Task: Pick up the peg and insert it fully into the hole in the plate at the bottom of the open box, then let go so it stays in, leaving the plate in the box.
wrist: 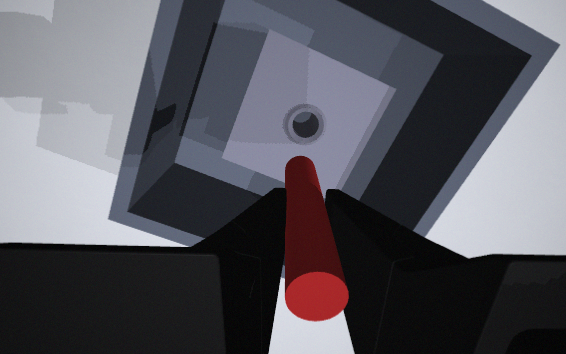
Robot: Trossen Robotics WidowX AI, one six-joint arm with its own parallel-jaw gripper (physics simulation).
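Frame: origin at the arm's base, x ahead, y left, z up, level; centimetres.
Where they show: gripper, fingertip midpoint: (305,201).
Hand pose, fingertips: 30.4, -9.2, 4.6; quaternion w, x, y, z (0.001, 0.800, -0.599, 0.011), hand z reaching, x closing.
After its pixels a point has its place, as x, y, z.
A red round peg (312,235) {30.8, -9.0, 7.5} is held lengthwise between the two black fingers of my gripper (305,201) {30.4, -9.2, 4.6}, which is shut on it. Its near end face is at the bottom of the view and its far end points up the view, over the lower part of the plate. A light grey-purple square plate (270,100) {31.7, -7.2, -6.4} lies on the floor of the open box (475,105) {35.5, -19.0, -4.2}. The plate's round hole, with a ring-shaped rim (286,124) {30.6, -8.7, -6.2}, shows just above the peg's far end in the view. The peg is outside the hole. The gap between peg tip and plate cannot be judged exactly.
The box's dark inner walls and blue-grey upper rim (136,120) {29.1, -0.5, -2.4} surround the plate, with the rim's lower part passing behind the fingers. A strip of box floor shows left of the plate, in shadow. A pale surface with grey shadows lies outside the box at left.
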